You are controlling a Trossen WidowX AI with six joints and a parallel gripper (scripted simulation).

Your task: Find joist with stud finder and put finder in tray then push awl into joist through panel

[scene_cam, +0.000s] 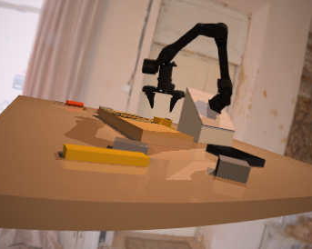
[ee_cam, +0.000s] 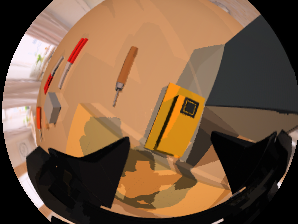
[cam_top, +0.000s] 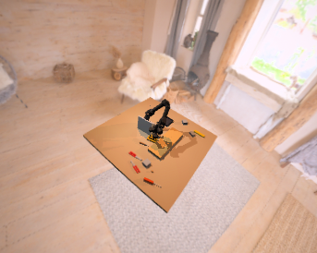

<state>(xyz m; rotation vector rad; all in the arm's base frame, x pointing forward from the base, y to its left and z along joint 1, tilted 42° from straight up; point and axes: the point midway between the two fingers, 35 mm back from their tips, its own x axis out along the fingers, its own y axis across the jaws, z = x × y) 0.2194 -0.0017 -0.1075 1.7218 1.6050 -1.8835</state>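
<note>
Right now the stud finder is 3 cm behind my gripper tip, 1 cm to the left of it and 5 cm below it. Round my gripper tip: yellow bar: 33 cm ahead, 62 cm to the left, 8 cm below; awl: 1 cm behind, 12 cm to the right, 8 cm below; black tray: 12 cm behind, 42 cm to the left, 8 cm below.
</note>
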